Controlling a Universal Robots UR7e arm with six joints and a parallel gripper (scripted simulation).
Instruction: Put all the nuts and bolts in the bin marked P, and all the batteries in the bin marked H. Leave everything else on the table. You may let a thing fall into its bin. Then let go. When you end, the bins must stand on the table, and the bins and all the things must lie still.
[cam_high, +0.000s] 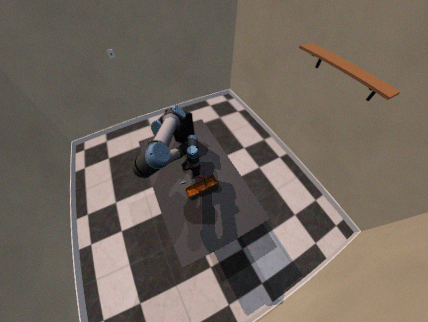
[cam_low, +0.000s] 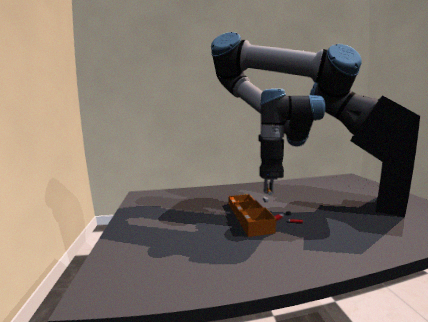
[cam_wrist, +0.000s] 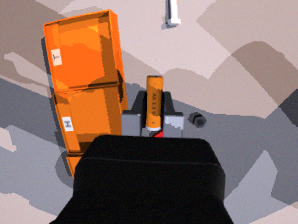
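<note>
Now: the orange three-compartment bin 8 cm ahead of my hand, 6 cm below it and 2 cm to the left of it. Round my hand: orange battery: 1 cm below; then grey bolt: 8 cm to the right, 8 cm below, 4 cm behind; then dark nut: 8 cm below, 6 cm to the left, 5 cm behind.
</note>
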